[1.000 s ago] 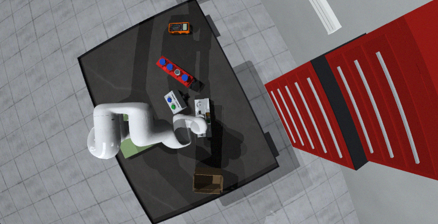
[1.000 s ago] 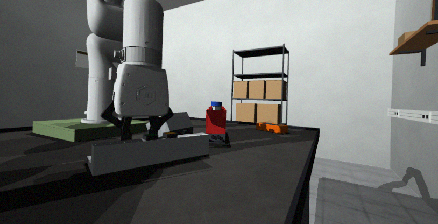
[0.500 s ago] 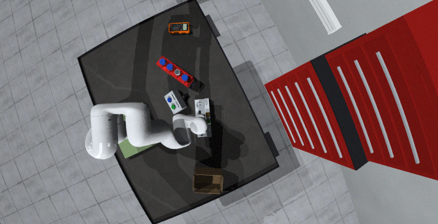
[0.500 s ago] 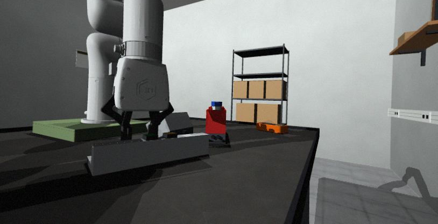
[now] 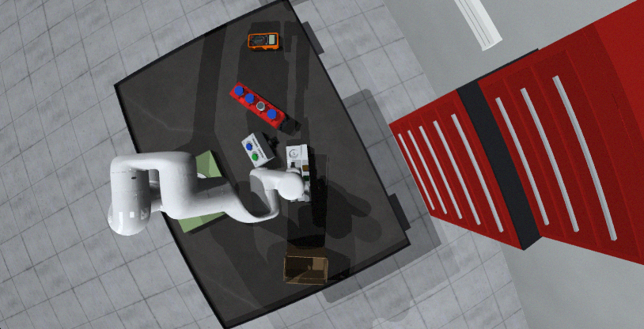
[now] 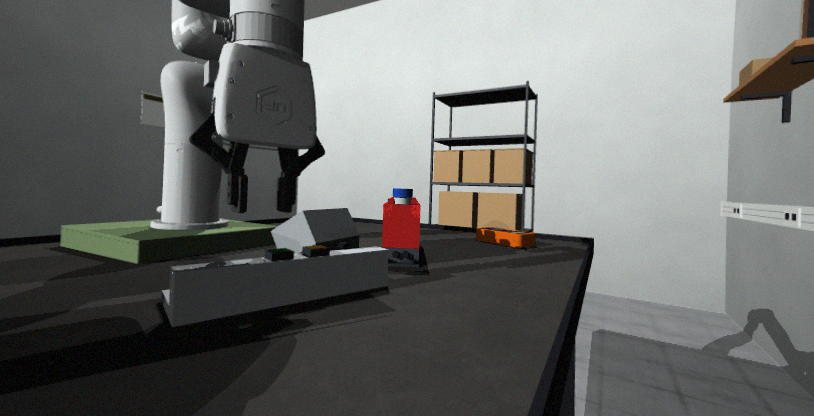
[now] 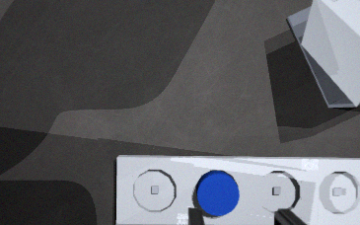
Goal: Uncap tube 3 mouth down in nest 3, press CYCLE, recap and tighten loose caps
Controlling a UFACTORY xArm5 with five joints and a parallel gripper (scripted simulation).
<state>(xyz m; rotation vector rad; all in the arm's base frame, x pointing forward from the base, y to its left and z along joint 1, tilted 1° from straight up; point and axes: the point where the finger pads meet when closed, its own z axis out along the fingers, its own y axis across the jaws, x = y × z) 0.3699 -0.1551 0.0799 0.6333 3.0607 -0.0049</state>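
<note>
Now: the blue cycle key 10 cm behind my hand, 20 cm to the left of it and 4 cm below it. Also, from my hand: green ready key: 10 cm behind, 15 cm to the left, 4 cm below; then key housing: 8 cm behind, 17 cm to the left, 6 cm below; then orange multimeter: 14 cm ahead, 58 cm to the left, 9 cm below.
</note>
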